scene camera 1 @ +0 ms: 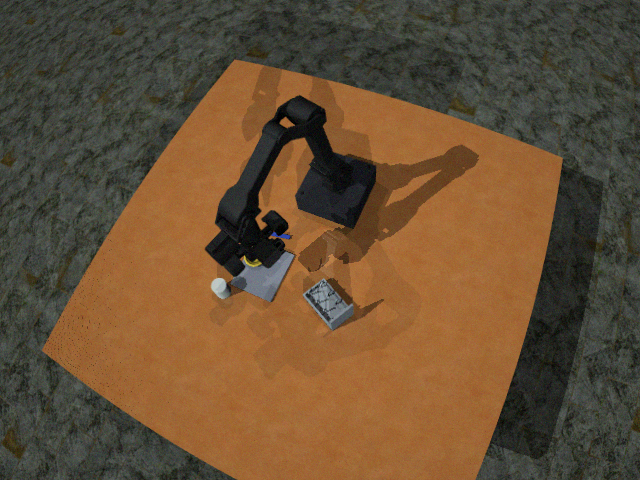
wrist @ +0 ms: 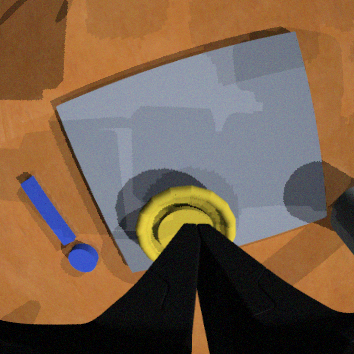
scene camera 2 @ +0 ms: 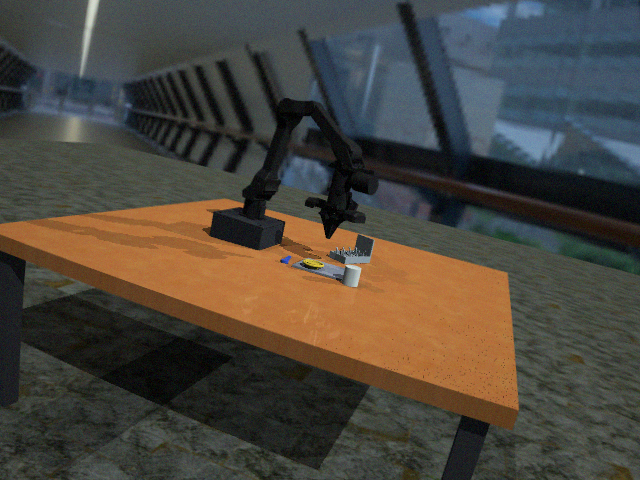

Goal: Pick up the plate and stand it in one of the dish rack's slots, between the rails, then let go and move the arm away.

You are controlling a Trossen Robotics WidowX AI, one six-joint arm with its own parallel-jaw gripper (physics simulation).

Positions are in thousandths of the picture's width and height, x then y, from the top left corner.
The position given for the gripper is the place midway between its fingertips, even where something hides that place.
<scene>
The gripper (scene camera 1: 407, 532) is shut and holds nothing. Also in view: a yellow plate (wrist: 448, 623). The table carries a grey dish rack (scene camera 1: 521, 647) and a blue spoon (wrist: 89, 530). Also in view: a grey mat (scene camera 1: 407, 586).
The grey dish rack shows as well in scene camera 2 (scene camera 2: 566, 528). The gripper is seen too in the wrist view (wrist: 549, 665) and in scene camera 2 (scene camera 2: 512, 497). The grey mat is seen too in the wrist view (wrist: 674, 340). The wrist view does not show the grey dish rack: it is out of frame.
</scene>
